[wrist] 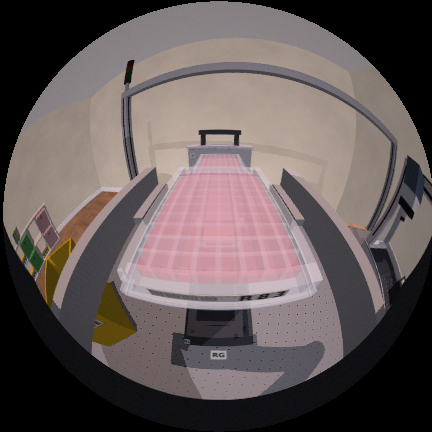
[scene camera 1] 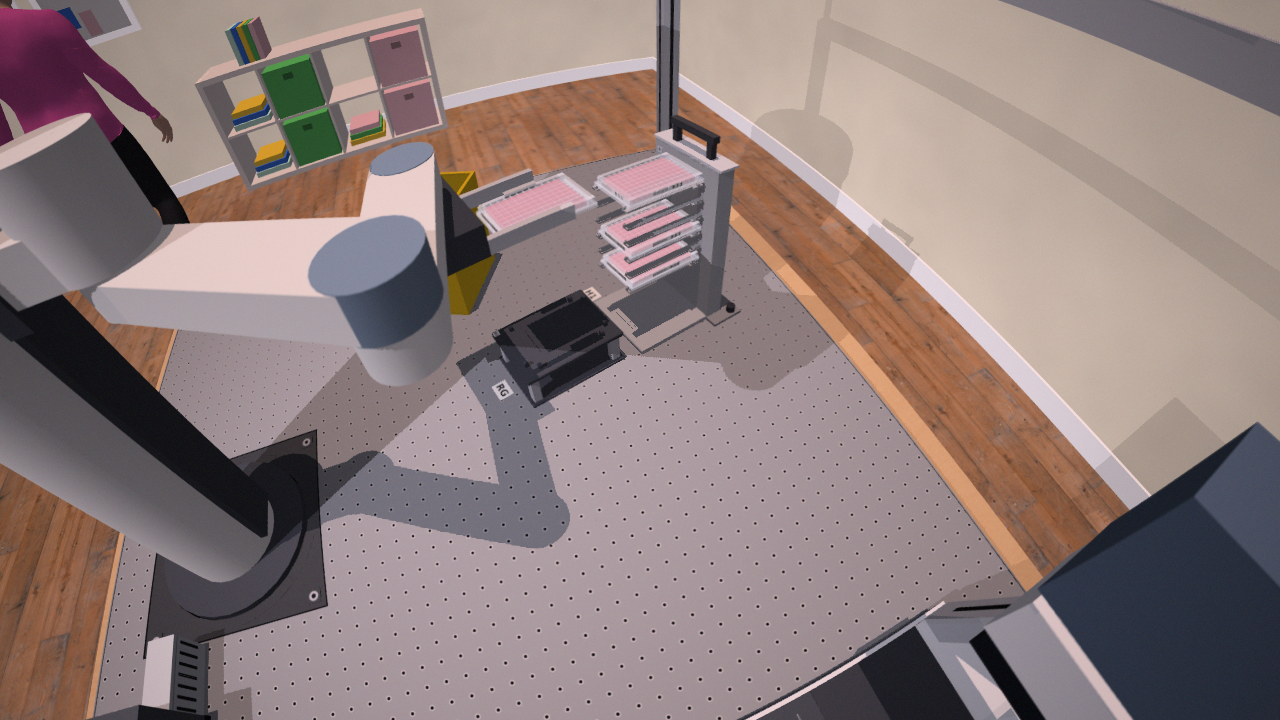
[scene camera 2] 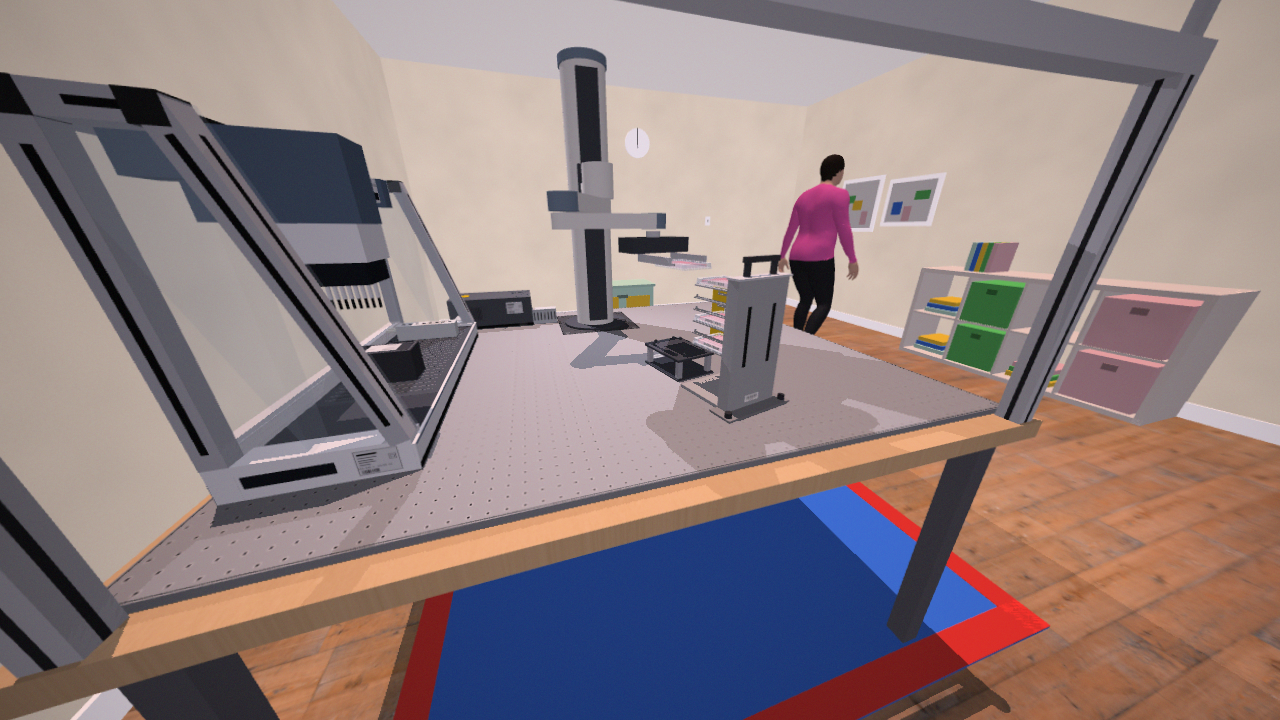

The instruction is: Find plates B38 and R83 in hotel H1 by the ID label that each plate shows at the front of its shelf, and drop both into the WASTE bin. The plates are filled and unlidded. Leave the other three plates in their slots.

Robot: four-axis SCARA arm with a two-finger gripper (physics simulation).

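Seen in the pictures: gripper, between the fingertips: (wrist: 218,175) (scene camera 1: 551,191) (scene camera 2: 688,260); arm's base, origin of its link: (scene camera 1: 240,539) (scene camera 2: 595,324).
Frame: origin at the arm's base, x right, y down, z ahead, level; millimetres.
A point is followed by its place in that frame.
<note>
My gripper (scene camera 1: 553,195) {x -136, y -307, z 596 mm} (wrist: 218,175) {x -136, y -307, z 596 mm} is shut on pink-filled, unlidded plate R83 (scene camera 1: 535,205) {x -121, y -303, z 572 mm} (wrist: 217,225) {x -124, y -303, z 545 mm}; its ID label shows at the near edge in the wrist view. The plate is level, high above the table and apart from hotel H1 (scene camera 1: 718,237) {x -118, y -179, z 830 mm} (scene camera 2: 756,344) {x -186, y -159, z 835 mm} (wrist: 194,158) {x -237, y -267, z 792 mm}. Several pink plates sit in the hotel, among them a top plate (scene camera 1: 646,180) {x -157, y -277, z 732 mm} (wrist: 220,161) {x -167, y -277, z 741 mm}; their ID labels are not readable, so I cannot tell which is B38. The yellow bin (scene camera 1: 469,288) {x -320, y -50, z 463 mm} (wrist: 116,322) {x -296, y -97, z 450 mm} is partly hidden by the gripper; its label is not readable.
A black raised stand (scene camera 1: 556,333) {x -127, y -73, z 572 mm} (scene camera 2: 680,347) {x -134, y -73, z 574 mm} (wrist: 218,327) {x -119, y -73, z 530 mm} marked RG stands in front of the hotel. The arm's column (scene camera 1: 107,447) {x 53, y -308, z 54 mm} (scene camera 2: 586,179) {x 41, y -524, z 203 mm} rises at the far side in scene camera 2. A framed machine (scene camera 2: 295,192) {x 529, y -429, z 778 mm} stands along one table side. A person (scene camera 2: 819,228) stands beyond the table.
</note>
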